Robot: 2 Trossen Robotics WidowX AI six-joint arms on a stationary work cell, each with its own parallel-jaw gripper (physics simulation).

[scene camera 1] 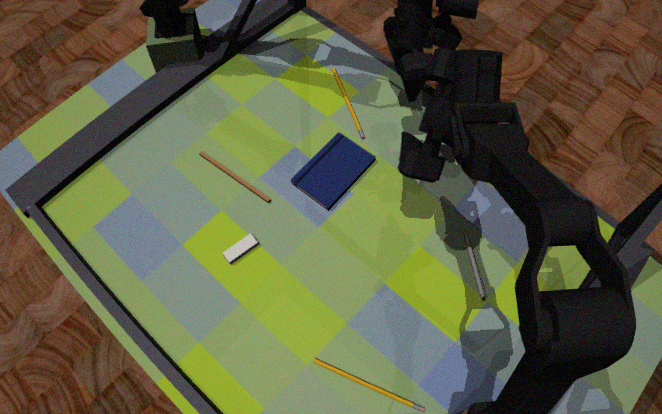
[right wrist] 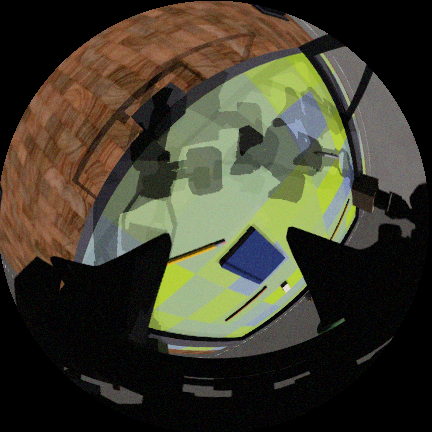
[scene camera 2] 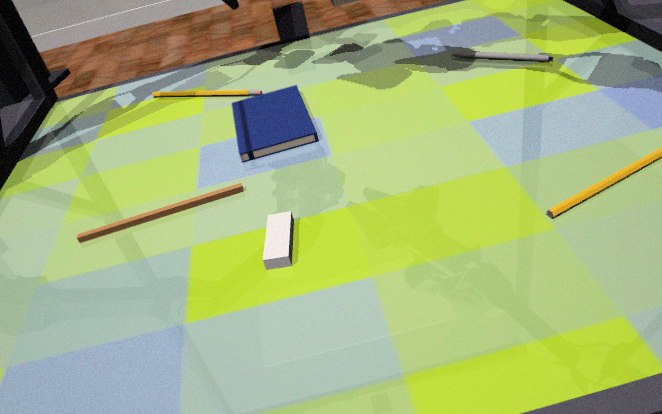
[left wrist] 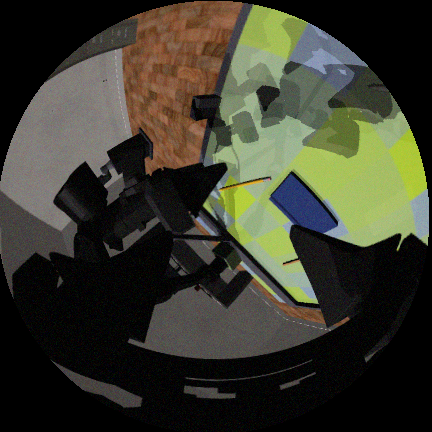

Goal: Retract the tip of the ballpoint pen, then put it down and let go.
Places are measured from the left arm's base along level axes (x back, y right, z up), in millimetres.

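Pixels of known places: left gripper, fingertip midpoint: (scene camera 1: 413, 105) (right wrist: 378, 272) (left wrist: 233, 233); right gripper, fingertip midpoint: (scene camera 1: 405, 87) (right wrist: 230, 236) (left wrist: 212, 164); left arm's base, link origin: (right wrist: 375, 196); right arm's base, link origin: (scene camera 1: 170, 25) (left wrist: 221, 260).
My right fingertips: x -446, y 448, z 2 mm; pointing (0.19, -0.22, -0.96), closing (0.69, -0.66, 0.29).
Observation:
Ahead of a thing's pixels: the offset from my right fingertips to its top centre.
The grey ballpoint pen @(dx +283, dy -159, dz -97 mm) (scene camera 1: 475, 266) (scene camera 2: 510, 56) (right wrist: 328, 154) lies flat on the mat at the right in scene camera 1 and top right in scene camera 2. Its narrow end is in shadow, so whether the tip is out is unclear; the other end is dark. My left gripper (scene camera 1: 416, 118) (left wrist: 233, 233) is open and empty, above the mat, up and to the left of the pen in scene camera 1. My right gripper (right wrist: 230, 236) is open and empty; in scene camera 1 it is at the top, partly hidden behind the left one.
A blue notebook @(dx -25, dy -173, dz -95 mm) (scene camera 1: 334, 171) (scene camera 2: 275, 122) lies mid-mat, with a yellow pencil @(dx -109, dy -28, dz -100 mm) (scene camera 1: 348, 102) (scene camera 2: 207, 93) beside it. A brown stick @(dx -159, dy -303, dz -100 mm) (scene camera 1: 235, 177) (scene camera 2: 160, 213), a white eraser @(dx -45, dy -401, dz -95 mm) (scene camera 1: 241, 248) (scene camera 2: 278, 239) and another yellow pencil @(dx +268, dy -438, dz -100 mm) (scene camera 1: 369, 384) (scene camera 2: 605, 184) also lie on the mat. A dark frame (scene camera 1: 100, 125) borders it.

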